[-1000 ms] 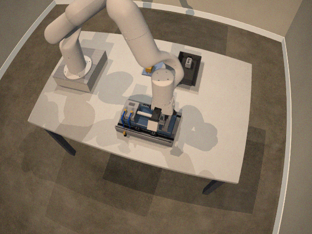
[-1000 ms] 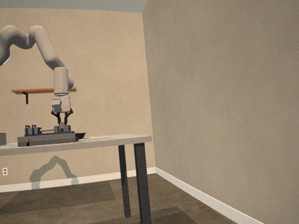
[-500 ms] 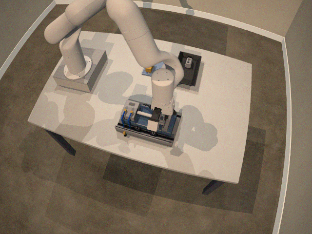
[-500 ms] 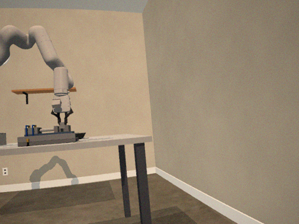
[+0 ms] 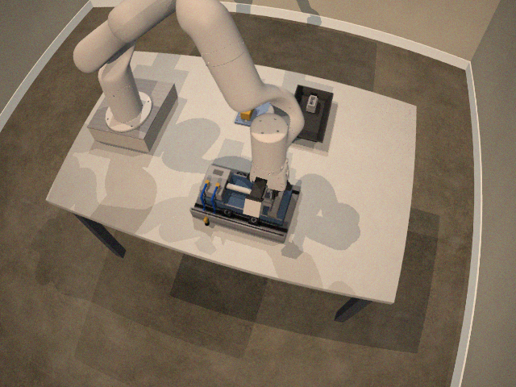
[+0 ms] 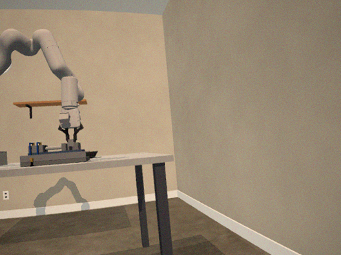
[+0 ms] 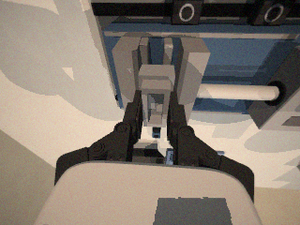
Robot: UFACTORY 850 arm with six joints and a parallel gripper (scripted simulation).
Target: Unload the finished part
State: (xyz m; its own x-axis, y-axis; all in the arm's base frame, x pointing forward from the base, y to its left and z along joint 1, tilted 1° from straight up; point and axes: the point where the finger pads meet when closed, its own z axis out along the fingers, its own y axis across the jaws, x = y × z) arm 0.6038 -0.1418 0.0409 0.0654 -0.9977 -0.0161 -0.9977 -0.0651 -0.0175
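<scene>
Right now the vise is 8 cm below my hand and 7 cm behind it. From my hand the other things lie so: brass block: 32 cm to the left, 20 cm behind, 10 cm below; then blue fixture plate: 37 cm to the left, 15 cm behind, 12 cm below.
</scene>
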